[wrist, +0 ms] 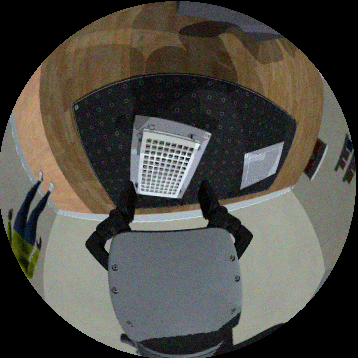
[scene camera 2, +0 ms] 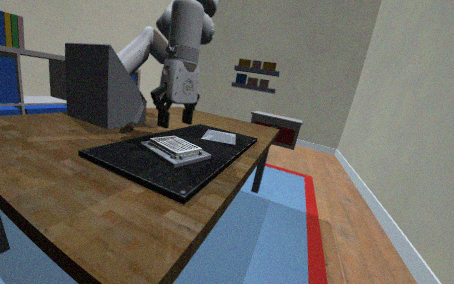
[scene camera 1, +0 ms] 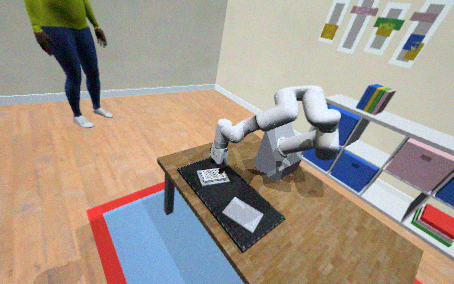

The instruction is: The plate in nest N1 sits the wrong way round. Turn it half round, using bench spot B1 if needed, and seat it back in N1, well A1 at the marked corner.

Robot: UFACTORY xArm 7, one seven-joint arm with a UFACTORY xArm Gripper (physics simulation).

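Observation:
A white multi-well plate (scene camera 1: 212, 175) (scene camera 2: 176, 144) (wrist: 166, 162) lies with its grid of wells facing up in the grey nest N1 (scene camera 1: 216, 183) (scene camera 2: 196, 160) (wrist: 172, 123). A small mark shows at one corner of the nest in the wrist view; the plate's well A1 cannot be made out. My gripper (scene camera 1: 219, 168) (scene camera 2: 175, 121) (wrist: 167, 187) is open and empty, above the board and apart from the plate. In the wrist view its fingers stand either side of the plate's near end. Bench spot B1 (scene camera 1: 243, 214) (scene camera 2: 219, 137) (wrist: 262, 162) is a flat pale rectangle with no plate on it.
The black board (scene camera 1: 260, 205) (scene camera 2: 125, 162) (wrist: 227, 107) carries the nest and B1 on the wooden table (scene camera 1: 340, 235) (scene camera 2: 75, 200) (wrist: 60, 120). The arm's grey pedestal (scene camera 1: 272, 155) (scene camera 2: 90, 85) stands behind the board. Shelves and a standing person are farther off.

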